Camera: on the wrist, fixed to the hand. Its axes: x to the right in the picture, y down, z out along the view.
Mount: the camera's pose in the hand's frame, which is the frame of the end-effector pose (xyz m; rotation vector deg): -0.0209 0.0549 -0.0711 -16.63 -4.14 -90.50
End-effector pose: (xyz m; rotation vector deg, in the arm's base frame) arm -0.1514 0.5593 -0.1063 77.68 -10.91 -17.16
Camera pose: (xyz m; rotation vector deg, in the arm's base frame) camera -0.1439 0.6422 -0.0665 53.92 51.52 -92.10
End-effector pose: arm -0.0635 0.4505 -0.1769 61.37 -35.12 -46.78
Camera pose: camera -0.0050 0.5177 -0.1531 65.00 26.70 -126.41
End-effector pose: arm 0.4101 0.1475 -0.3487 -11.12 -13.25 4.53
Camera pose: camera 0.4035 0.1862 -0.4322 -14.41 -23.69 -87.31
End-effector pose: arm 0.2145 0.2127 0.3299 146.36 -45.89 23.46
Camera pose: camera 0.1548 0.2161 0.4001 120.94 62.66 -17.25
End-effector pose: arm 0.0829 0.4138 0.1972 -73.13 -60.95 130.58
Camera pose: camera 0.1578 0.3967 0.1461 -5.51 -90.56 53.88
